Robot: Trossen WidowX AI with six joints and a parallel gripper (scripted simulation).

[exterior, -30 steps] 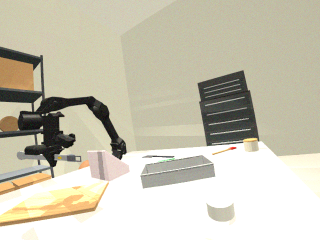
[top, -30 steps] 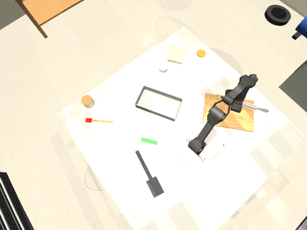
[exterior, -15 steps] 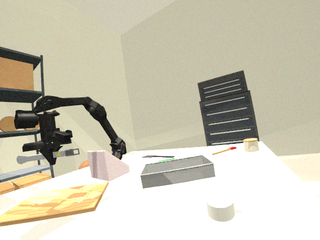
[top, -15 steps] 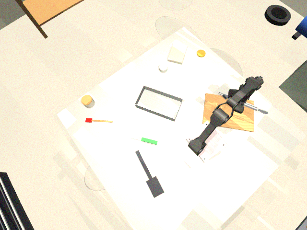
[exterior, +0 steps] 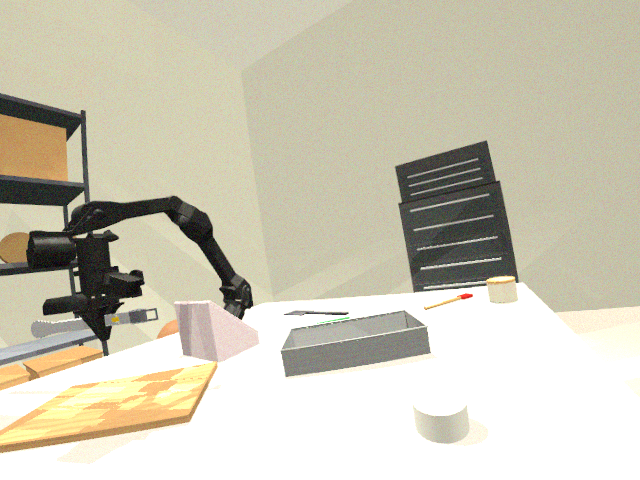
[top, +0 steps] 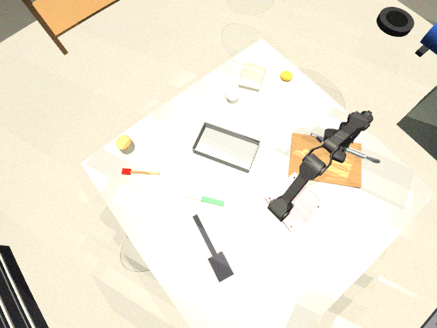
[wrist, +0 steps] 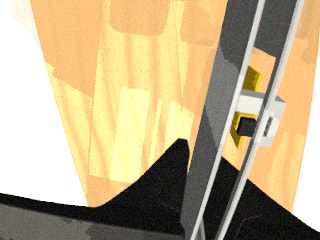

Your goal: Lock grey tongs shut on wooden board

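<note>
Now: the wooden board 13 cm below my gripper tip. The rest, counted from my gripper tip: yellow disc (47 cm ahead, 26 cm to the right, 13 cm below); grey roasting tin (41 cm ahead, 31 cm to the left, 11 cm below); cream slab (61 cm ahead, 13 cm to the right, 12 cm below).
</note>
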